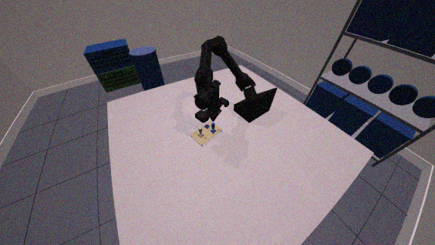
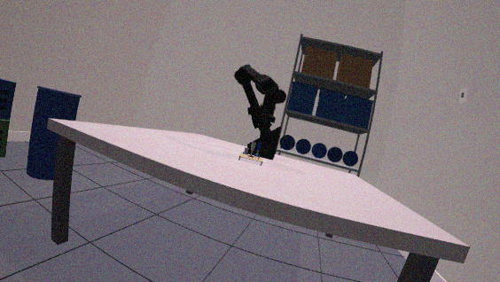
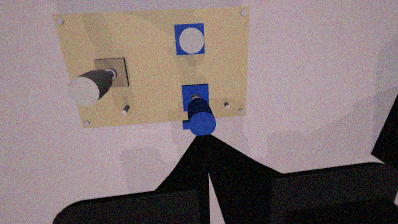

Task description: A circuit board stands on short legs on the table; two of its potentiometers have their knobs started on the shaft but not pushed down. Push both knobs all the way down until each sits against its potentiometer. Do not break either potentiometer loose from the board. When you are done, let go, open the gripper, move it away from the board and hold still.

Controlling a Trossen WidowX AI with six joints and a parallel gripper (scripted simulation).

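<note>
Now: gripper tip 40 mm above the blue knob. Round my gripper tip: grey knob (70 mm ahead, 40 mm below).
</note>
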